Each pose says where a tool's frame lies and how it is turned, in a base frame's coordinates. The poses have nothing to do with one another.
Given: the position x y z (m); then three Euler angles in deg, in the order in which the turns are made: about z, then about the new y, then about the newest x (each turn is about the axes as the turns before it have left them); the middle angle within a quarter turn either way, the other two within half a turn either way.
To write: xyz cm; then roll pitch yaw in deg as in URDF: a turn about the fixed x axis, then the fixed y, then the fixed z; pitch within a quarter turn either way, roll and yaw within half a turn. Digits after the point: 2 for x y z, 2 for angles.
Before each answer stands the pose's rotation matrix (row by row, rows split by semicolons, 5 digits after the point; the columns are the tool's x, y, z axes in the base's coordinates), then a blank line. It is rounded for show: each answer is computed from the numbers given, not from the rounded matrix.
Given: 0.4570 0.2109 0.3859 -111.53 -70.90 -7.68
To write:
-0.12009 0.87554 0.46799; -0.30439 -0.48117 0.82209; 0.94495 -0.04373 0.32428

45.70 21.09 38.59 -7.68 -70.90 -111.53
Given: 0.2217 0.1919 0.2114 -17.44 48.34 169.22
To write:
0.63415 -0.16110 -0.75624; -0.19922 -0.97908 0.04152; -0.74710 0.12433 -0.65298

22.17 19.19 21.14 169.22 48.34 -17.44
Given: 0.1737 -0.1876 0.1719 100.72 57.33 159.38
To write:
-0.10041 0.86446 0.49257; 0.53038 0.46537 -0.70861; -0.84179 0.19010 -0.50522

17.37 -18.76 17.19 159.38 57.33 100.72
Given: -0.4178 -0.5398 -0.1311 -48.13 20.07 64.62
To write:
0.62691 0.52612 -0.57462; -0.69944 0.05520 -0.71256; -0.34317 0.84862 0.40259

-41.78 -53.98 -13.11 64.62 20.07 -48.13
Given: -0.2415 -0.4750 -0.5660 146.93 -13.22 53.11
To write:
-0.81580 -0.17428 0.55146; 0.53120 -0.60284 0.59532; 0.22869 0.77859 0.58437

-24.15 -47.50 -56.60 53.11 -13.22 146.93
